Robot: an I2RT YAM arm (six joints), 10 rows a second.
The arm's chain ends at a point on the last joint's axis. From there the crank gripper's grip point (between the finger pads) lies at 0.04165 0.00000 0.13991 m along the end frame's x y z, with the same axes.
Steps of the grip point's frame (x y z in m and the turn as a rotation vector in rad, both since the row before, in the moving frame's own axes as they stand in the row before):
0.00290 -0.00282 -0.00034 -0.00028 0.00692 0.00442
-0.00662 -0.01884 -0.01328 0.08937 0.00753 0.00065
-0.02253 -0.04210 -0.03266 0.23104 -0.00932 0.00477
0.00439 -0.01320 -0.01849 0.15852 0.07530 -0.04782
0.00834 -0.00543 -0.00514 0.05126 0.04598 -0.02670
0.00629 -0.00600 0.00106 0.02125 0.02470 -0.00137
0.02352 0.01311 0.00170 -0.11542 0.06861 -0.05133
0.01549 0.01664 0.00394 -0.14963 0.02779 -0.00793
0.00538 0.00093 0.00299 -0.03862 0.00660 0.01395
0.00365 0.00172 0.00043 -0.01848 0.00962 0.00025
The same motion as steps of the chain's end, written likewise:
0.00193 -0.00305 -0.00005 -0.00028 0.00692 0.00442
-0.00767 -0.00639 -0.01241 0.08937 0.00753 0.00065
-0.02131 -0.01021 -0.02934 0.23104 -0.00932 0.00477
-0.00539 0.01084 -0.01307 0.15852 0.07530 -0.04782
0.00207 0.00288 -0.00287 0.05126 0.04598 -0.02670
0.00285 -0.00298 0.00216 0.02125 0.02470 -0.00137
0.01369 -0.00044 0.00568 -0.11542 0.06861 -0.05133
0.01155 -0.00378 0.00669 -0.14963 0.02779 -0.00793
0.00450 -0.00505 0.00338 -0.03862 0.00660 0.01395
0.00231 -0.00087 0.00086 -0.01848 0.00962 0.00025

